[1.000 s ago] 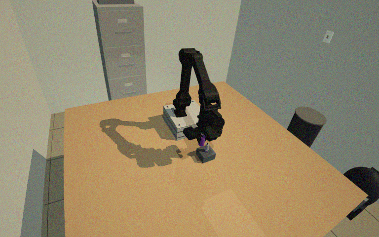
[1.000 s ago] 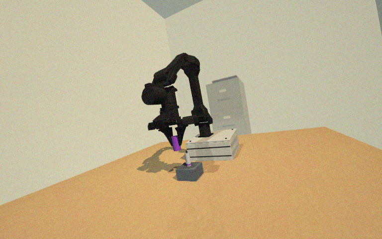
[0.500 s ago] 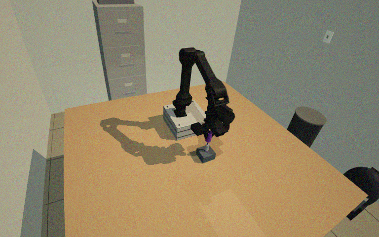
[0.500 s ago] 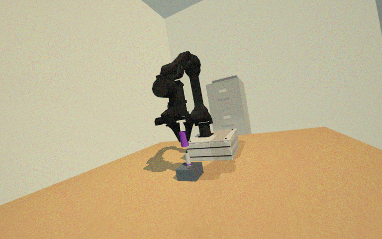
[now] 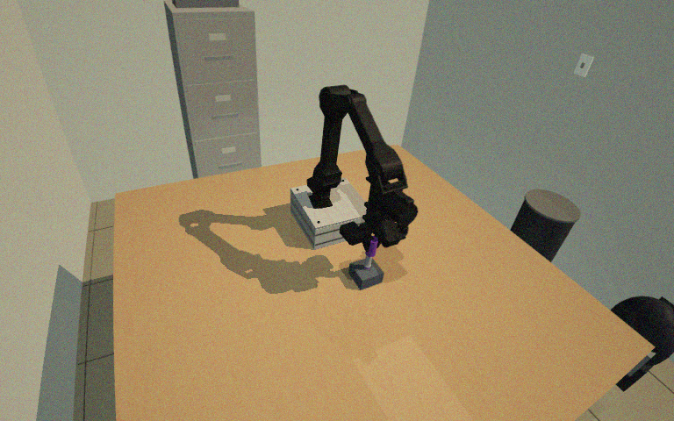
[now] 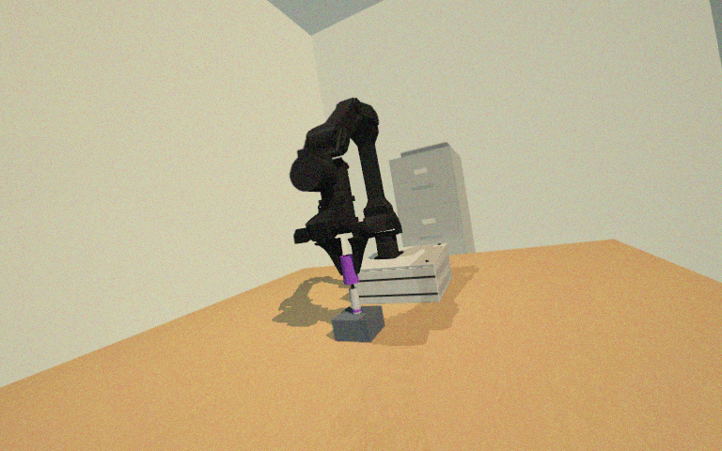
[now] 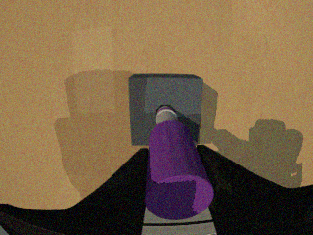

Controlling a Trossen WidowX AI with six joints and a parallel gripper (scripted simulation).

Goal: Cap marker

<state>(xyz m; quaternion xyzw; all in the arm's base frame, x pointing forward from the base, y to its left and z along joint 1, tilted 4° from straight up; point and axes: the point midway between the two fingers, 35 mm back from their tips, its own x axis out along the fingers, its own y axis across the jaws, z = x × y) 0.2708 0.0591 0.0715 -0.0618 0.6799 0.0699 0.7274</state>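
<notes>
Right now my gripper tip is 40 mm above the white marker. From my gripper tip the other things lie so: purple cap 10 mm above; holder block 100 mm below.
</notes>
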